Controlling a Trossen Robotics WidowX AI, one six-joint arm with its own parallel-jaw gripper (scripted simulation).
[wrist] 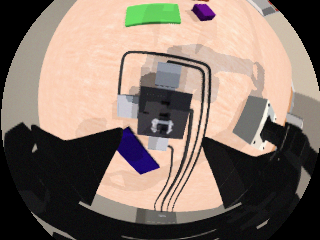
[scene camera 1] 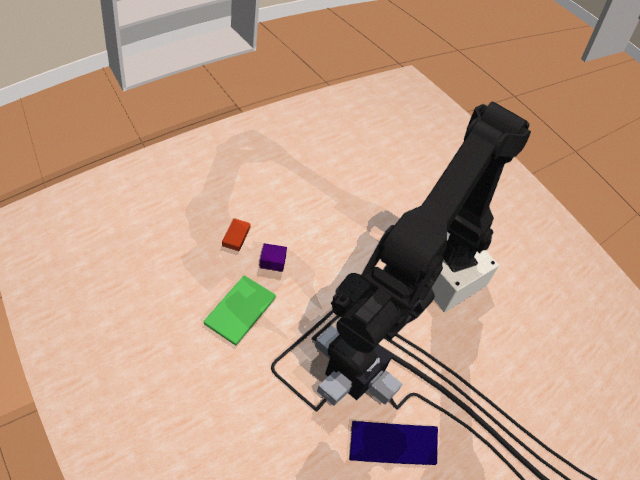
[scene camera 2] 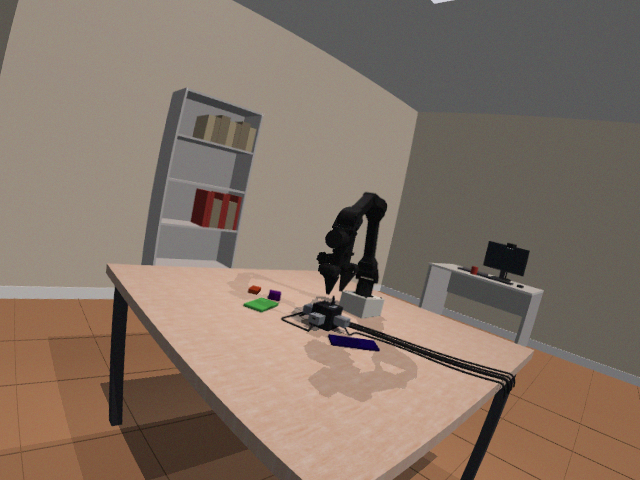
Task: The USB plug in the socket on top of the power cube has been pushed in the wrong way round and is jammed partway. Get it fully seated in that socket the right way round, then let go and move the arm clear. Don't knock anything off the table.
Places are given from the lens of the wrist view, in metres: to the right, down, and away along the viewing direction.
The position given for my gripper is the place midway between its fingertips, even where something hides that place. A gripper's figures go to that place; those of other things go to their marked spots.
my gripper [wrist: 164,137]: 0.00, 0.02, 0.10
navy flat block [wrist: 131,149]: -0.08, 0.08, 0.24
power cube [wrist: 161,104]: 0.00, -0.02, 0.13
The marked spots on the power cube and the navy flat block are 0.17 m apart.
